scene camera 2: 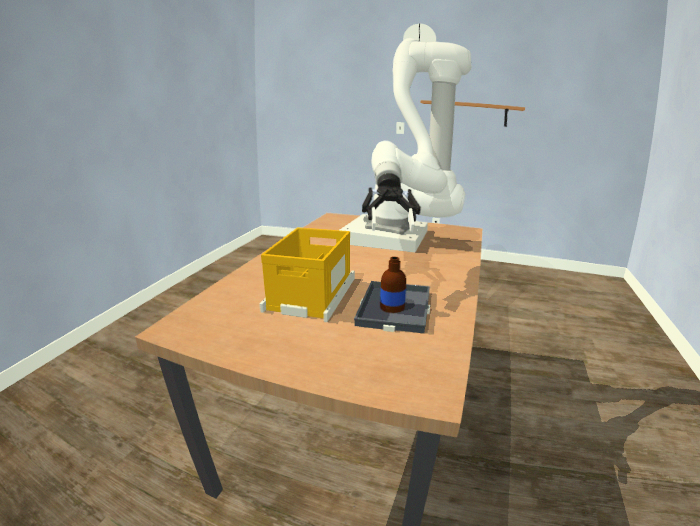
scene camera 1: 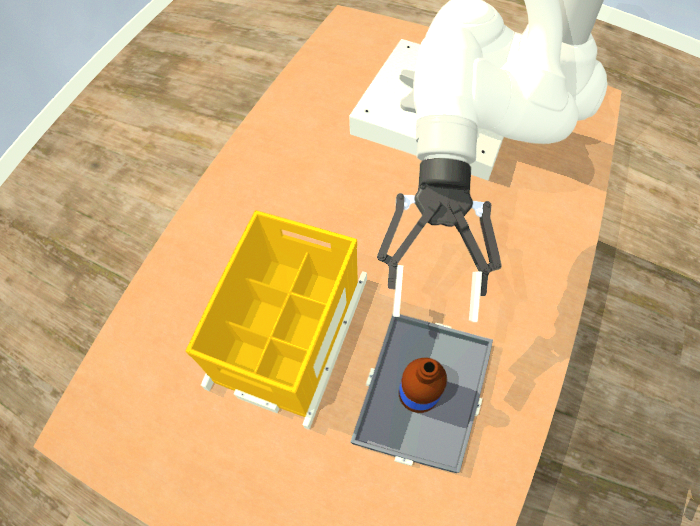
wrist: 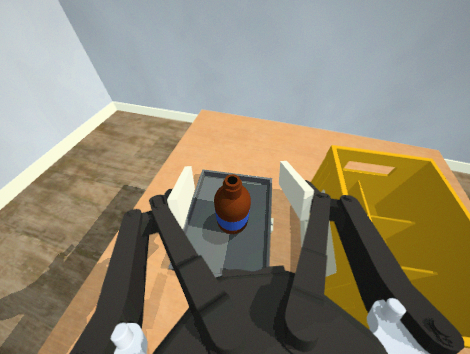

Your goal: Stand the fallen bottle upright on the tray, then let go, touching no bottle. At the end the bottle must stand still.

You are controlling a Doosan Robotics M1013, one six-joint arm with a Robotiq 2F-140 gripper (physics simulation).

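Places are measured from the arm's base along level axes (x ahead, y left, z up), in metres.
Where they show: gripper, fingertip midpoint: (scene camera 2: 393, 227) (scene camera 1: 434, 318) (wrist: 236, 175); arm's base, link origin: (scene camera 2: 390, 227).
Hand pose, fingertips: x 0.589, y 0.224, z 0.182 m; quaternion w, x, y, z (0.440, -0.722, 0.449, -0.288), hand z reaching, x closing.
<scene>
Things, the pixels of their centre, and the offset from my fingertips.
- brown bottle, body centre: (scene camera 1: 423, 381) (wrist: 232, 202) (scene camera 2: 393, 283) 0.152 m down, 0.043 m ahead, 0.023 m left
- grey tray, body centre: (scene camera 1: 424, 391) (wrist: 228, 218) (scene camera 2: 395, 304) 0.221 m down, 0.038 m ahead, 0.030 m left
- yellow crate, body centre: (scene camera 1: 280, 315) (wrist: 374, 239) (scene camera 2: 309, 268) 0.146 m down, 0.065 m ahead, 0.243 m right
A brown bottle (scene camera 1: 423, 385) (scene camera 2: 393, 288) (wrist: 232, 205) with a blue band stands upright on the grey tray (scene camera 1: 370, 407) (scene camera 2: 390, 324) (wrist: 270, 225). Its base rests on the tray floor and its neck points up. My gripper (scene camera 1: 435, 295) (scene camera 2: 390, 217) (wrist: 236, 175) is open with its white finger pads wide apart and nothing between them. It hangs above and behind the tray, on the side of the arm's base, well apart from the bottle. In the wrist view the bottle shows beyond the fingers, in the gap between the pads.
A yellow crate (scene camera 1: 302, 390) (scene camera 2: 294, 288) (wrist: 382, 155) with compartments stands beside the tray, on the left in both scene views and on the right in the wrist view. White strips (scene camera 1: 338, 342) run along its foot. The arm's white base plate (scene camera 1: 384, 121) (scene camera 2: 384, 241) is at the back of the table.
</scene>
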